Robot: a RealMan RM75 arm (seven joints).
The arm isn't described. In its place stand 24 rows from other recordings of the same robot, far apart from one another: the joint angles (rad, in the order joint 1, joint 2, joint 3, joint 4, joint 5, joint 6, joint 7), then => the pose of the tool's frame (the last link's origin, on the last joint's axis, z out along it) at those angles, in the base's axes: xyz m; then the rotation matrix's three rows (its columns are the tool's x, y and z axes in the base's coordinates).
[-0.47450, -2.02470, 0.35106, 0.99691, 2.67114, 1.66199, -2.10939] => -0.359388 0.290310 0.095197; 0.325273 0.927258 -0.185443; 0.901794 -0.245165 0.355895; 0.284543 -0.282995 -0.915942
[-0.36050, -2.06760, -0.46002, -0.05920, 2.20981, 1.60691, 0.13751] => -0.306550 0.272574 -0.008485; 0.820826 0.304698 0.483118; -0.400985 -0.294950 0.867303; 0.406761 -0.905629 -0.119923
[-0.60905, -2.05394, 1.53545, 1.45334, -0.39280, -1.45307, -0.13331] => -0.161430 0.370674 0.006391; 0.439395 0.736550 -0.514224; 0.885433 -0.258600 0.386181; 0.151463 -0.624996 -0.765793
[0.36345, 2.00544, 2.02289, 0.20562, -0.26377, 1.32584, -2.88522] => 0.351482 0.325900 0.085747; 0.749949 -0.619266 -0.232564; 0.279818 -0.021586 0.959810; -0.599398 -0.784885 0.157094
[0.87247, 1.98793, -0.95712, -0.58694, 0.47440, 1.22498, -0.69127] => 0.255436 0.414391 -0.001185; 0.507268 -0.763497 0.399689; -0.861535 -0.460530 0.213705; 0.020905 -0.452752 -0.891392
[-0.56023, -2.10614, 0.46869, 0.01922, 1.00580, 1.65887, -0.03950] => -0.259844 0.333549 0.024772; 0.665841 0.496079 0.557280; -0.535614 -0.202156 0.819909; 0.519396 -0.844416 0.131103
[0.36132, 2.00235, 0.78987, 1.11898, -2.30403, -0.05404, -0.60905] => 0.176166 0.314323 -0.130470; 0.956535 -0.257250 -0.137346; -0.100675 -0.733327 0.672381; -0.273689 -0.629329 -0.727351
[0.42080, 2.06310, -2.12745, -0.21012, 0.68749, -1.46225, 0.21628] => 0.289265 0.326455 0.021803; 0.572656 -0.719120 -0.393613; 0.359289 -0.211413 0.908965; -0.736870 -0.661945 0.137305
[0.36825, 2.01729, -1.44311, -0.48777, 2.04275, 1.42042, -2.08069] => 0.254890 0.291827 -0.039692; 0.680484 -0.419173 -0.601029; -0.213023 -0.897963 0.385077; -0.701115 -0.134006 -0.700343
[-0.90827, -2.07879, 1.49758, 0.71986, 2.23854, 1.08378, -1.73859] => -0.147509 0.401405 -0.089920; 0.974552 -0.064815 -0.214588; -0.023275 -0.981370 0.190712; -0.222951 -0.180864 -0.957904
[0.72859, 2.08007, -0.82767, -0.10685, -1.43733, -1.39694, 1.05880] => 0.205935 0.354487 -0.061693; 0.550285 -0.542637 -0.634611; -0.288037 -0.836747 0.465714; -0.783722 -0.073484 -0.616749
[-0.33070, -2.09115, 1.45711, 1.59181, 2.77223, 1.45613, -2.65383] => -0.227875 0.325222 0.027314; 0.667935 0.510742 -0.541300; 0.734586 -0.569107 0.369460; -0.119359 -0.644406 -0.755311
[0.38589, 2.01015, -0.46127, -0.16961, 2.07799, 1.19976, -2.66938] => 0.382128 0.320757 0.067045; 0.720479 -0.687894 -0.087816; 0.038201 -0.087070 0.995469; -0.692424 -0.720569 -0.036454
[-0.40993, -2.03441, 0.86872, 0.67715, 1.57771, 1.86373, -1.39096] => -0.235388 0.286592 0.033436; 0.615794 0.319812 0.720082; 0.250056 -0.945997 0.206307; 0.747174 0.053019 -0.662510
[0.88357, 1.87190, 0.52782, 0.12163, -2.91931, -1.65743, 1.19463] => 0.155606 0.361973 -0.007698; 0.564784 -0.281236 -0.775839; -0.316406 -0.942088 0.111167; -0.762172 0.182695 -0.621060
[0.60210, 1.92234, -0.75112, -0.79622, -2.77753, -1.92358, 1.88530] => 0.320697 0.284771 0.069834; 0.605087 -0.756226 0.248984; -0.716103 -0.653618 -0.244910; 0.347947 -0.030106 -0.937031
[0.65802, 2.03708, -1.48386, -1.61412, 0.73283, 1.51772, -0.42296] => 0.082102 0.353622 0.013262; 0.876642 -0.437142 0.201011; -0.480878 -0.809897 0.335891; 0.015966 -0.391118 -0.920202
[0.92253, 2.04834, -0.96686, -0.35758, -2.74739, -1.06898, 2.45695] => 0.272126 0.389257 -0.057358; 0.461818 -0.759390 0.458312; -0.878403 -0.463230 0.117584; 0.123012 -0.456886 -0.880979
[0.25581, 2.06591, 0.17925, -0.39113, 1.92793, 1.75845, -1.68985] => 0.381338 0.213251 0.168213; -0.072315 -0.954457 -0.289453; 0.504217 -0.285381 0.815060; -0.860544 -0.087006 0.501890
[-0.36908, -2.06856, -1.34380, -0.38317, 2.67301, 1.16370, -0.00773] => -0.303130 0.350265 0.030833; 0.731044 0.647928 0.213923; -0.257702 -0.028118 0.965815; 0.631794 -0.761182 0.146417
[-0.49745, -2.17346, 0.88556, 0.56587, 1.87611, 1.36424, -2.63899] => -0.250706 0.314576 -0.069529; -0.294735 0.870164 0.394900; 0.927894 0.161859 0.335879; 0.228351 0.465420 -0.855126
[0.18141, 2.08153, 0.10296, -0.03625, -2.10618, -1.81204, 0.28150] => 0.324565 0.187941 -0.017237; 0.643779 -0.533753 -0.548321; 0.208028 -0.567497 0.796663; -0.736392 -0.626941 -0.254307
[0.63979, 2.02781, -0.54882, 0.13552, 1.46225, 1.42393, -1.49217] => 0.249772 0.306240 -0.074477; -0.075720 -0.805776 -0.587360; -0.791592 -0.309617 0.526801; -0.606340 0.504839 -0.614401
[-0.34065, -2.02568, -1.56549, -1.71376, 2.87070, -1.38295, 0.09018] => -0.201418 0.340553 0.048361; 0.619603 0.555187 -0.554851; 0.776892 -0.332968 0.534388; 0.111938 -0.762168 -0.637629
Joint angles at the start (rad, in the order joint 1, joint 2, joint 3, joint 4, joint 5, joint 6, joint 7): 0.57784 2.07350 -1.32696 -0.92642 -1.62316 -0.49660 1.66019
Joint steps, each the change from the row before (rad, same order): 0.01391 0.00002 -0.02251 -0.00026 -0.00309 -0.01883 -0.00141; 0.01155 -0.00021 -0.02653 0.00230 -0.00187 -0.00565 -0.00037; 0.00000 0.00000 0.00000 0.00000 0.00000 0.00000 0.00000; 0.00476 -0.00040 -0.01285 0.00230 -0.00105 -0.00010 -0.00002; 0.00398 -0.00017 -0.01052 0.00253 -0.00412 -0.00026 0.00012; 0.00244 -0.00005 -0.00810 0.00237 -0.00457 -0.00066 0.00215; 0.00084 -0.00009 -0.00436 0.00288 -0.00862 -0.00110 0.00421; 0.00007 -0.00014 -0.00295 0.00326 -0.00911 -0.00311 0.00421; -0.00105 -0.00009 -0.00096 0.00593 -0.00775 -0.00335 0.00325; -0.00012 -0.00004 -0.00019 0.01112 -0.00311 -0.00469 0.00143; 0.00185 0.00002 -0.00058 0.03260 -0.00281 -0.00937 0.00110
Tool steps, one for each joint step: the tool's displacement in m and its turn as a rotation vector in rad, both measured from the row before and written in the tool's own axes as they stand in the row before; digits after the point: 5 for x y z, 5 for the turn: -0.00405 0.01063 0.00468 -0.04328 0.00098 -0.02400; -0.00233 0.00908 0.00456 -0.03167 0.00459 -0.02198; 0.00000 0.00000 0.00000 0.00000 0.00000 0.00000; -0.00046 0.00369 0.00202 -0.01200 0.00374 -0.00987; 0.00004 0.00307 0.00169 -0.00994 0.00517 -0.01044; 0.00052 0.00236 0.00118 -0.00776 0.00547 -0.00660; 0.00146 0.00124 0.00053 -0.00434 0.00779 -0.00482; 0.00190 0.00105 0.00025 -0.00483 0.00862 -0.00385; 0.00307 0.00050 -0.00011 -0.00315 0.01036 -0.00043; 0.00407 0.00064 0.00007 -0.00463 0.01180 0.00430; 0.01046 0.00162 0.00059 -0.01068 0.02945 0.01383
